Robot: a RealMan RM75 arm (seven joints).
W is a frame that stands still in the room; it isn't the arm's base.
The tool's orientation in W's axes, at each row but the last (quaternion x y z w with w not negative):
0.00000 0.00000 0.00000 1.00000
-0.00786 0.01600 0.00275 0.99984
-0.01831 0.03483 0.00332 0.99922
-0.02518 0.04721 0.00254 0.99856
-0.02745 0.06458 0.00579 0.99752
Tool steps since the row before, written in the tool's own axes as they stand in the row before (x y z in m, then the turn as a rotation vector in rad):
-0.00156 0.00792 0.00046 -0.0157 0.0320 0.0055
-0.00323 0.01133 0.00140 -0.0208 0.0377 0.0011
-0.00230 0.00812 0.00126 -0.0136 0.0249 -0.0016
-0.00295 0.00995 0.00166 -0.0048 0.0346 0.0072
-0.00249 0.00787 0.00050 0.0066 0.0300 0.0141
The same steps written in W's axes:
-0.00156 0.00792 0.00046 -0.0157 0.0320 0.0055
-0.00325 0.01133 0.00133 -0.0210 0.0376 0.0012
-0.00227 0.00815 0.00112 -0.0139 0.0248 -0.0016
-0.00285 0.01001 0.00143 -0.0044 0.0349 0.0059
-0.00252 0.00787 0.00039 0.0079 0.0308 0.0115

